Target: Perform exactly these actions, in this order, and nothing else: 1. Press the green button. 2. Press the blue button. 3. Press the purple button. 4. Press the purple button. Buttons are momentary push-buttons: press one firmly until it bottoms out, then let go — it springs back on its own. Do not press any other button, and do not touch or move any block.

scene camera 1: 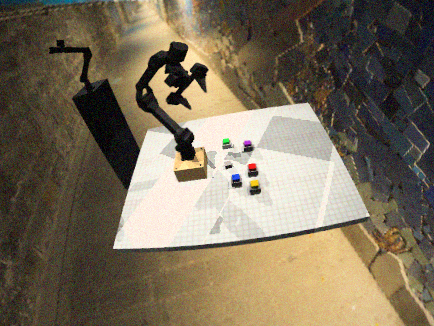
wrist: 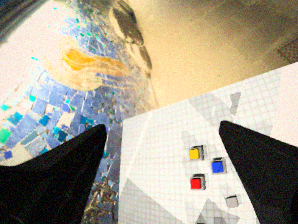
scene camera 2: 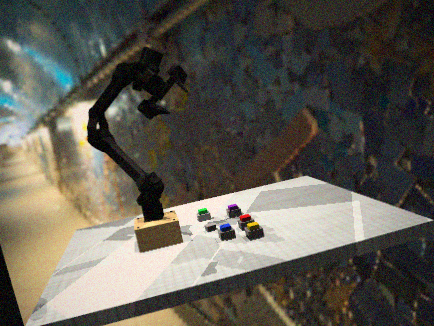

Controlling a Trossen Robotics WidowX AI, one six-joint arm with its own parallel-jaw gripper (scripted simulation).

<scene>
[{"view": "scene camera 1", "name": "my gripper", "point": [198, 101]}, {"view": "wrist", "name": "my gripper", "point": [164, 128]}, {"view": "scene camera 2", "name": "my gripper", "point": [178, 102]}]
</scene>
